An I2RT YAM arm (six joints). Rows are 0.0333 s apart.
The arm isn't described. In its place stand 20 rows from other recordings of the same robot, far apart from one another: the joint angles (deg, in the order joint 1, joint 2, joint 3, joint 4, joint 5, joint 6), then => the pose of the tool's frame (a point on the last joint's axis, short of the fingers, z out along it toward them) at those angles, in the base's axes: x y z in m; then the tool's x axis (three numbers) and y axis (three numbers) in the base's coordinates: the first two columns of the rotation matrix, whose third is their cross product.
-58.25 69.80 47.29 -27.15 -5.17 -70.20 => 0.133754 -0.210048 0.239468 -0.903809 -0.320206 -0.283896 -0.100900 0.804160 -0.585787
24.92 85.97 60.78 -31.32 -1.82 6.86 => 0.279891 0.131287 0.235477 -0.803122 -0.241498 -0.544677 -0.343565 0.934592 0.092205
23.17 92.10 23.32 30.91 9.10 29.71 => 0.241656 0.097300 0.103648 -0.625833 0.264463 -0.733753 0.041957 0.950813 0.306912
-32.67 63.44 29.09 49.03 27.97 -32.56 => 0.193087 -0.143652 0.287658 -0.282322 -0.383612 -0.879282 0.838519 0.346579 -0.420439
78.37 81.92 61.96 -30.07 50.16 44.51 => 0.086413 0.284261 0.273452 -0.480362 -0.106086 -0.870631 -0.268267 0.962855 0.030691
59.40 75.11 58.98 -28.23 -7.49 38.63 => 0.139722 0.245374 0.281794 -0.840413 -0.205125 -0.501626 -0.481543 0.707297 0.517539
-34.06 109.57 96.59 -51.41 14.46 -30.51 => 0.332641 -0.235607 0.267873 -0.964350 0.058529 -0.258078 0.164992 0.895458 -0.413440
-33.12 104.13 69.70 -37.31 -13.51 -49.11 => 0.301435 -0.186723 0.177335 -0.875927 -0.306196 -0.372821 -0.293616 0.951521 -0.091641
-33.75 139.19 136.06 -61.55 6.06 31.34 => 0.425715 -0.288974 0.233681 -0.335061 0.845923 -0.414908 0.894837 0.423561 0.140935
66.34 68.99 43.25 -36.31 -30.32 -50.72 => 0.072300 0.209802 0.215082 0.461083 -0.612643 -0.641928 -0.835096 -0.544187 -0.080471
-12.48 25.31 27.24 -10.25 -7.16 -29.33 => 0.130184 -0.024269 0.278764 -0.169216 -0.460329 -0.871472 0.012744 0.883128 -0.468960
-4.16 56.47 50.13 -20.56 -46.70 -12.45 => 0.213386 0.010457 0.321623 -0.311804 -0.125566 -0.941813 -0.680796 0.720977 0.129266
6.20 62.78 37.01 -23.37 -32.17 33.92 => 0.210790 0.041966 0.217025 -0.868184 0.380825 -0.318165 0.056363 0.712673 0.699228
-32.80 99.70 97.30 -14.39 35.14 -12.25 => 0.333947 -0.239591 0.393629 -0.429550 0.070408 -0.900294 0.834015 0.413217 -0.365611
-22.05 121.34 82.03 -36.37 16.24 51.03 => 0.377796 -0.163764 0.125377 -0.234726 0.900434 -0.366228 0.965222 0.260514 0.021881
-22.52 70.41 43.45 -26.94 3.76 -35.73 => 0.222274 -0.094687 0.216131 -0.849916 -0.278417 -0.447355 -0.096639 0.916966 -0.387084
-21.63 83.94 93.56 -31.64 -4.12 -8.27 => 0.303221 -0.117486 0.435067 -0.388882 -0.000129 -0.921287 0.252433 0.961715 -0.106689
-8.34 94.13 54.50 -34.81 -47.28 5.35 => 0.293008 -0.016520 0.172205 -0.958016 0.204374 -0.201088 -0.007296 0.683750 0.729680
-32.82 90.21 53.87 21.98 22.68 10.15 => 0.292895 -0.205236 0.254150 -0.061715 0.233286 -0.970448 0.837993 0.540280 0.076586
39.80 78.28 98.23 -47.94 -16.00 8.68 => 0.202508 0.181496 0.461201 -0.477520 -0.209032 -0.853393 -0.738705 0.621385 0.261143
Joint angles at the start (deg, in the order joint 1, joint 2, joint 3, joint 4, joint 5, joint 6):
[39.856 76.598 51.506 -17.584 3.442 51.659]
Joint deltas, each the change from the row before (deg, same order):
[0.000 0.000 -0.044 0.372 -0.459 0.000]
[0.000 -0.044 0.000 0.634 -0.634 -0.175]
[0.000 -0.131 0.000 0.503 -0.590 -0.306]
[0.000 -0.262 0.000 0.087 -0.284 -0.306]
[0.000 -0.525 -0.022 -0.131 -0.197 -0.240]
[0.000 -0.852 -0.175 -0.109 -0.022 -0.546]
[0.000 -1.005 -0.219 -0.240 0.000 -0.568]
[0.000 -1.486 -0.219 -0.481 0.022 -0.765]
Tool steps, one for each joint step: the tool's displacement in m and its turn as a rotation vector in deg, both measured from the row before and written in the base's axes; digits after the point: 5 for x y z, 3 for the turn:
[0.00012 0.00047 0.00026 0.448 -0.053 0.338]
[0.00030 0.00076 0.00109 0.655 -0.326 0.588]
[0.00002 0.00050 0.00133 0.522 -0.376 0.645]
[-0.00051 -0.00019 0.00135 0.183 -0.290 0.415]
[-0.00121 -0.00085 0.00213 0.193 -0.316 0.306]
[-0.00198 -0.00164 0.00276 0.046 -0.686 0.368]
[-0.00248 -0.00207 0.00297 0.005 -0.690 0.361]
[-0.00367 -0.00309 0.00469 0.025 -0.981 0.462]

